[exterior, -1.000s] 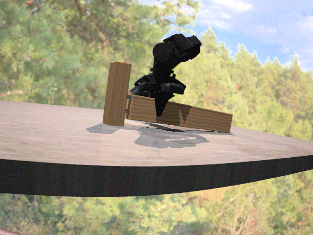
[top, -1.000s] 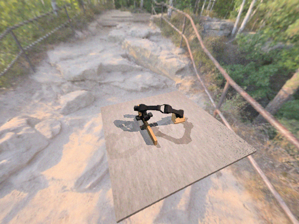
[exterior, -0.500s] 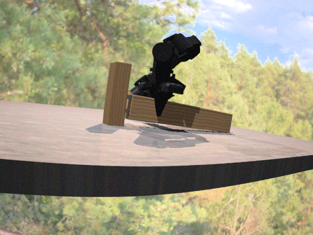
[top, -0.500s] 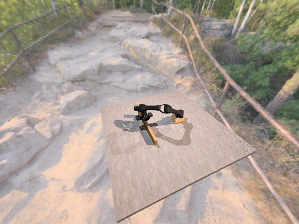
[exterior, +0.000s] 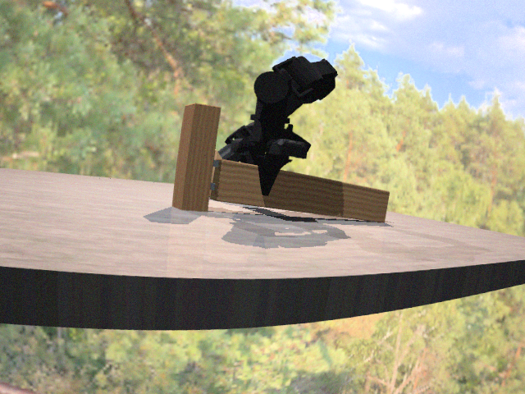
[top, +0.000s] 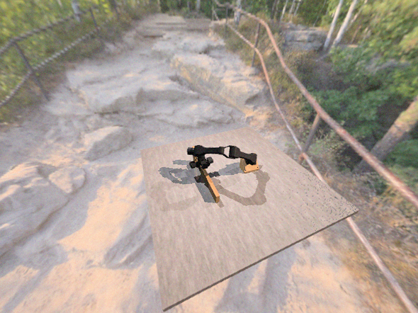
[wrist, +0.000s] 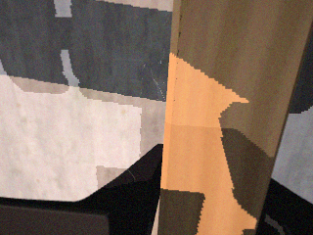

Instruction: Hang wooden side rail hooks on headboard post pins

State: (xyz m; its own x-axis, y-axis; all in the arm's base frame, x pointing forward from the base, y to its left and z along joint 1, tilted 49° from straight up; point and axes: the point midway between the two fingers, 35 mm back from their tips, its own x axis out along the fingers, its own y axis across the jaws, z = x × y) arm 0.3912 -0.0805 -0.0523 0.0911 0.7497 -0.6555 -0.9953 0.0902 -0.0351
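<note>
The headboard post is 130 mm to the right of my gripper tip and 40 mm above it.
</note>
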